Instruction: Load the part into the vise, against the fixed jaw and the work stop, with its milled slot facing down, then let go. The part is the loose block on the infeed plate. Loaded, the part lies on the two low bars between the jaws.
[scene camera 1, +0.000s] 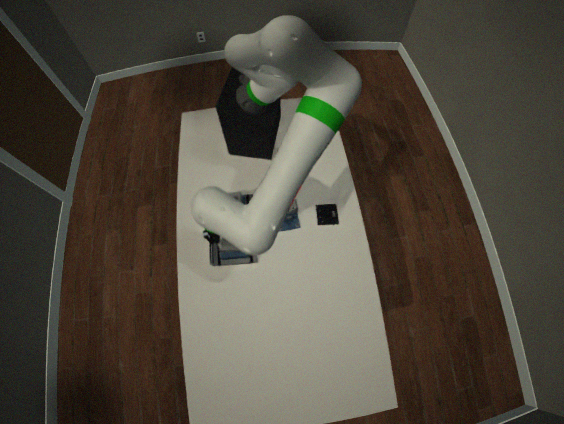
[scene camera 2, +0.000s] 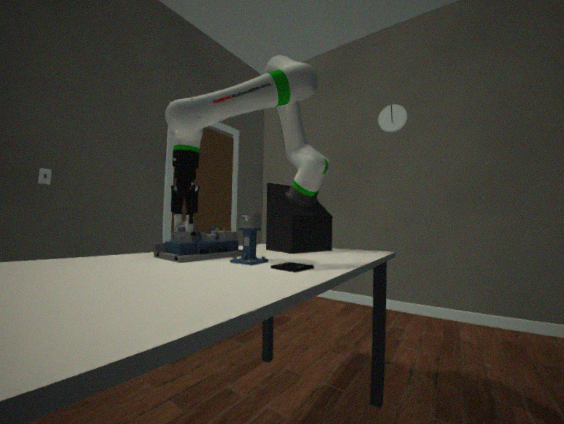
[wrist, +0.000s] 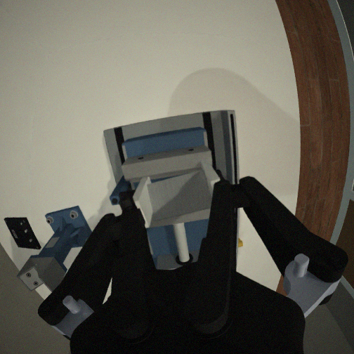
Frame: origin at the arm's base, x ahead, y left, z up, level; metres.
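Seen in the pictures: gripper, fingertip midpoint: (scene camera 1: 229, 243); arm's base, link origin: (scene camera 1: 250, 99) (scene camera 2: 298, 199).
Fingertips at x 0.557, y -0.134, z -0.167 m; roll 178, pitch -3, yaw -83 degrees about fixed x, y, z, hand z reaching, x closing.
Pixels of each thing's top centre, then the offset from my fingertips to it. "spot": a spot on its surface instead.
- vise, top centre: (scene camera 1: 229, 222) (scene camera 2: 203, 230) dx -0.083, dy +0.005, dz +0.005 m
- grey head, surface spot: (scene camera 2: 249, 239) spot: dx -0.088, dy +0.252, dz -0.017 m
- small flat black plate, top centre: (scene camera 2: 292, 265) (scene camera 1: 327, 214) dx -0.107, dy +0.410, dz -0.086 m
My gripper (scene camera 2: 184, 226) (wrist: 177, 178) points down over the vise (scene camera 1: 237, 257) (scene camera 2: 216, 244) (wrist: 166, 138). In the wrist view its two light pads are shut on the part (wrist: 176, 200), a pale grey block. The part is between the pads at the jaw opening, close beside the grey jaw (wrist: 167, 162) with two dark holes. Whether it touches this jaw or rests on the low bars cannot be told. The milled slot does not show. A small blue piece (wrist: 117, 192), perhaps the work stop, is at the vise's left side. In scene camera 1 the arm hides the fingertips.
A blue stand with a grey head (scene camera 2: 249, 239) (wrist: 62, 242) stands beside the vise. A small flat black plate (scene camera 1: 327, 214) (scene camera 2: 292, 267) (wrist: 21, 233) lies beyond the stand. The black robot base (scene camera 1: 247, 132) (scene camera 2: 299, 232) is at the table's back.
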